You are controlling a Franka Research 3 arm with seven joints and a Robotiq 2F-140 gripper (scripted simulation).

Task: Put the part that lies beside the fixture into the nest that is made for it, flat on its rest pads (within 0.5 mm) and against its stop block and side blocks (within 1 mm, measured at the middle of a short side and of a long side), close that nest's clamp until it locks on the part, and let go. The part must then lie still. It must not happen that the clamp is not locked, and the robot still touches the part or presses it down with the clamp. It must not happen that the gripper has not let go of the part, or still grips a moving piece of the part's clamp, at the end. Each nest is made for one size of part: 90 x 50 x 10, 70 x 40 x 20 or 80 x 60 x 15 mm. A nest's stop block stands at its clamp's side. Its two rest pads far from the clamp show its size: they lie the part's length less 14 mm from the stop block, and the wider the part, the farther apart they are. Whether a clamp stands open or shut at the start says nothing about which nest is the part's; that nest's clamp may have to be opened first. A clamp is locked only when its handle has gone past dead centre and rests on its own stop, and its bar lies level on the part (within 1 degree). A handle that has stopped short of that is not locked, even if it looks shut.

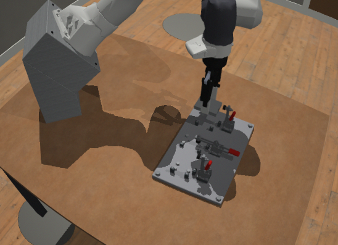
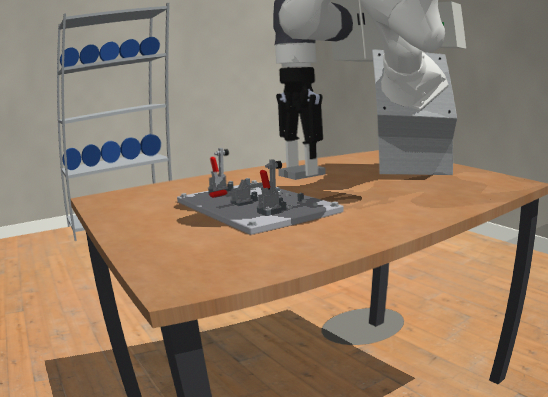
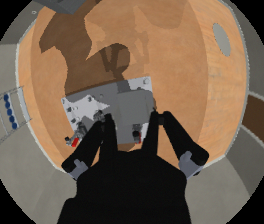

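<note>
The flat grey block is 30 mm below my hand. The rest, counted from my hand: toggle clamp (120 mm ahead, 70 mm to the right, 70 mm below); then grey fixture plate (100 mm ahead, 80 mm to the right, 110 mm below).
</note>
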